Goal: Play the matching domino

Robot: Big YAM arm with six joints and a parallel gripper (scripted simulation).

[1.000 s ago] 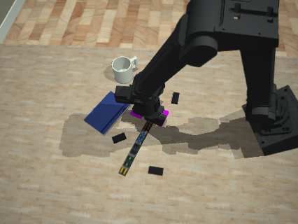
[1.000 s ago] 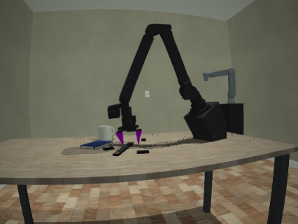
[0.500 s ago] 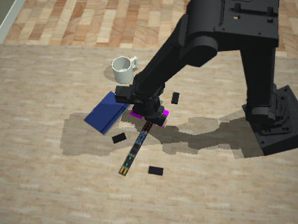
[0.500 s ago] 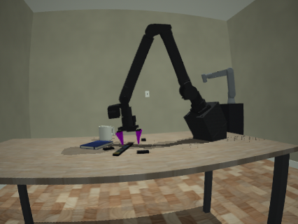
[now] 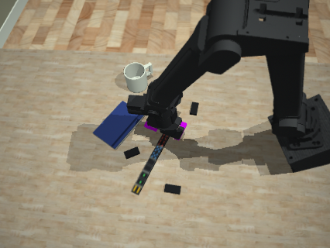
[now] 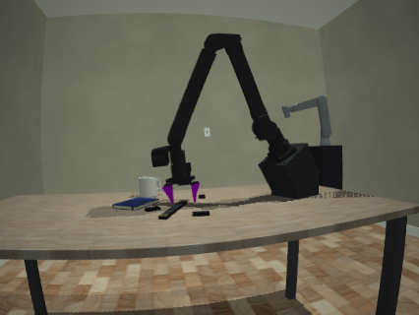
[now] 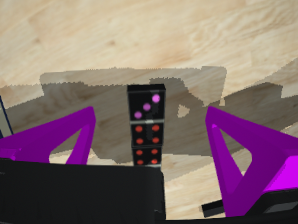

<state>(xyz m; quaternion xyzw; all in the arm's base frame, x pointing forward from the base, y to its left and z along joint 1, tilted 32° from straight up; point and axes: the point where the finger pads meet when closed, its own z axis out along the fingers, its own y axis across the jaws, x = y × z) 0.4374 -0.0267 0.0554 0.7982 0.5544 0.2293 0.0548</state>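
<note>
Right now my hand is 1 cm above the black domino. Also, from my hand: white mug: 21 cm to the right, 15 cm ahead, 3 cm above; then blue book: 18 cm ahead, 2 cm to the right.
</note>
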